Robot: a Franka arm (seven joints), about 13 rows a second.
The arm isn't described. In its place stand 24 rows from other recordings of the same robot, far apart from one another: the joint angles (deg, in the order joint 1, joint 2, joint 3, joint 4, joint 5, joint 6, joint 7), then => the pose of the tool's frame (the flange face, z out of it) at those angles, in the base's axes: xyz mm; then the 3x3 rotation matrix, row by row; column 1 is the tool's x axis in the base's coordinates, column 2 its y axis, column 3 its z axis.
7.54 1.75 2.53 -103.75 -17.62 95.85 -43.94 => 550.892, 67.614, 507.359; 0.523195, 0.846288, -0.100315; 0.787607, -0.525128, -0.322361; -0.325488, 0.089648, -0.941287
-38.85 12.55 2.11 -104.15 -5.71 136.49 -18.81 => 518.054, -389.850, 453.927; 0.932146, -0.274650, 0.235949; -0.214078, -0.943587, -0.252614; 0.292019, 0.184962, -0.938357
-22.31 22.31 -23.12 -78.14 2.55 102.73 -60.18 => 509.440, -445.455, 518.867; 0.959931, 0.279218, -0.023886; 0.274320, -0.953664, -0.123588; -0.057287, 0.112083, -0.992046
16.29 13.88 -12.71 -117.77 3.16 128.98 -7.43 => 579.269, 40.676, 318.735; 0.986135, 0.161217, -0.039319; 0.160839, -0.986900, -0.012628; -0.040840, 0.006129, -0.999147
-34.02 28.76 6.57 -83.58 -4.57 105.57 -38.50 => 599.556, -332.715, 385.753; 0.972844, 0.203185, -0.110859; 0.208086, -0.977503, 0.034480; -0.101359, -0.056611, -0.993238
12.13 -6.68 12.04 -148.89 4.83 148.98 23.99 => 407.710, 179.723, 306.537; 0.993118, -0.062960, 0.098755; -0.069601, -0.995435, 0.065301; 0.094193, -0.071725, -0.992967
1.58 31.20 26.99 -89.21 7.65 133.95 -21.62 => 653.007, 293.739, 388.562; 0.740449, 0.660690, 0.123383; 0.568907, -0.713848, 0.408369; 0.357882, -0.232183, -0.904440
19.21 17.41 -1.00 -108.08 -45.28 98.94 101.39 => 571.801, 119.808, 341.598; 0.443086, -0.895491, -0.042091; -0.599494, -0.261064, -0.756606; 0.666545, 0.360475, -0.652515
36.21 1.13 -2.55 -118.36 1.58 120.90 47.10 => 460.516, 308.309, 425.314; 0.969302, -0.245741, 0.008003; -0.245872, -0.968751, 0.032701; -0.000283, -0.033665, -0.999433
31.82 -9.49 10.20 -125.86 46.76 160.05 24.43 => 421.795, 340.784, 531.493; 0.904547, -0.160783, 0.394896; -0.401767, -0.631497, 0.663170; 0.142749, -0.758525, -0.635817
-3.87 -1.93 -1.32 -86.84 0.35 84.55 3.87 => 532.156, -47.880, 660.290; 0.987596, -0.156917, -0.005648; -0.156874, -0.987591, 0.007398; -0.006739, -0.006420, -0.999957
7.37 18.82 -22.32 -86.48 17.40 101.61 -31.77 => 642.570, -112.149, 485.809; 0.970336, 0.241461, 0.011990; 0.235667, -0.955785, 0.175886; 0.053929, -0.167843, -0.984338
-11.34 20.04 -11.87 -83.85 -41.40 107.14 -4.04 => 609.708, -293.597, 513.957; 0.986759, -0.057168, -0.151783; -0.146015, -0.720524, -0.677883; -0.070610, 0.691070, -0.719331
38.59 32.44 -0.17 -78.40 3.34 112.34 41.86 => 560.033, 449.610, 391.366; 0.996626, -0.081251, -0.011578; -0.080457, -0.995093, 0.057586; -0.016200, -0.056460, -0.998273
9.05 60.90 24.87 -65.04 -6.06 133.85 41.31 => 710.033, 336.104, 204.311; 0.953853, -0.293918, 0.061463; -0.297052, -0.893720, 0.336191; -0.043882, -0.338935, -0.939786
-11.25 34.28 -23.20 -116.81 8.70 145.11 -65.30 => 484.203, -335.085, 163.000; 0.883143, 0.453146, -0.121319; 0.445390, -0.891158, -0.086400; -0.147266, 0.022269, -0.988846
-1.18 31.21 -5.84 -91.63 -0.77 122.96 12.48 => 685.778, -75.698, 316.421; 0.949802, -0.312843, -0.002474; -0.312351, -0.947803, -0.064087; 0.017704, 0.061643, -0.997941
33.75 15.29 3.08 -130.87 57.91 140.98 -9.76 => 418.758, 313.161, 228.473; 0.975676, -0.086143, -0.201585; 0.034621, -0.847469, 0.529715; -0.216468, -0.523809, -0.823872
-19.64 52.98 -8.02 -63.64 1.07 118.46 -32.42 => 701.331, -327.491, 258.991; 0.991260, 0.131796, -0.005790; 0.130530, -0.986210, -0.101742; -0.019119, 0.100097, -0.994794
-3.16 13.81 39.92 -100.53 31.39 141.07 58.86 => 548.868, 362.218, 514.848; 0.741394, -0.649168, 0.170047; -0.569786, -0.475088, 0.670549; -0.354511, -0.594031, -0.722114
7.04 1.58 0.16 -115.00 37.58 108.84 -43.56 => 541.150, 113.136, 444.211; 0.826841, 0.549748, -0.118788; 0.511051, -0.646159, 0.566839; 0.234863, -0.529392, -0.815220
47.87 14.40 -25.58 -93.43 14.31 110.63 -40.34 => 575.231, 281.374, 491.446; 0.513125, 0.857944, 0.025193; 0.846924, -0.510864, 0.147434; 0.139361, -0.054315, -0.988751
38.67 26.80 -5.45 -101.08 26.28 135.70 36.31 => 556.252, 377.757, 315.142; 0.939870, -0.341529, 0.001667; -0.323521, -0.888726, 0.324807; -0.109450, -0.305816, -0.945779
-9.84 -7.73 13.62 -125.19 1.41 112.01 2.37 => 494.541, 36.562, 436.538; 0.995140, 0.011295, -0.097822; 0.009875, -0.999839, -0.014985; -0.097975, 0.013947, -0.995091
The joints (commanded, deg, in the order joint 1, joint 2, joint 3, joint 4, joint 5, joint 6, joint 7), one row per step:
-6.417, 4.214, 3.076, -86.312, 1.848, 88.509, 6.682
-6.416, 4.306, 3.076, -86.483, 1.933, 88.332, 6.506
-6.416, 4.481, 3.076, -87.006, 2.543, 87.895, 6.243
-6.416, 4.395, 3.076, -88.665, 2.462, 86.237, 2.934
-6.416, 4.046, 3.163, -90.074, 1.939, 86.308, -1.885
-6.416, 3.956, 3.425, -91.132, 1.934, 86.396, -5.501
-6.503, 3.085, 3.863, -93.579, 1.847, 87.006, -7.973
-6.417, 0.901, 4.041, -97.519, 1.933, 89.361, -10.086
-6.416, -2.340, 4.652, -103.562, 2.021, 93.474, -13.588
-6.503, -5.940, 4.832, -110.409, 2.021, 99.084, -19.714
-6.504, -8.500, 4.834, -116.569, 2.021, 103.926, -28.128
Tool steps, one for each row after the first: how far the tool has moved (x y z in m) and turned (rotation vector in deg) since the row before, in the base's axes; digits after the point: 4 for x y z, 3 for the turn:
0.0000, 0.0002, -0.0026, 0.122, 0.427, 0.183
-0.0003, 0.0012, -0.0066, 0.698, 1.084, 0.271
-0.0051, 0.0003, -0.0149, 0.396, 3.052, 3.381
-0.0028, 0.0001, -0.0079, 0.124, 0.779, 4.898
-0.0013, 0.0026, -0.0075, 0.566, 0.713, 3.839
-0.0054, 0.0037, -0.0104, 0.320, 0.861, 2.785
-0.0096, 0.0037, -0.0078, 0.245, -0.679, 2.263
-0.0142, 0.0071, -0.0132, 0.270, -1.426, 3.918
-0.0156, 0.0018, -0.0156, 0.271, -2.533, 5.976
-0.0138, 0.0003, -0.0211, 0.397, -1.444, 8.206

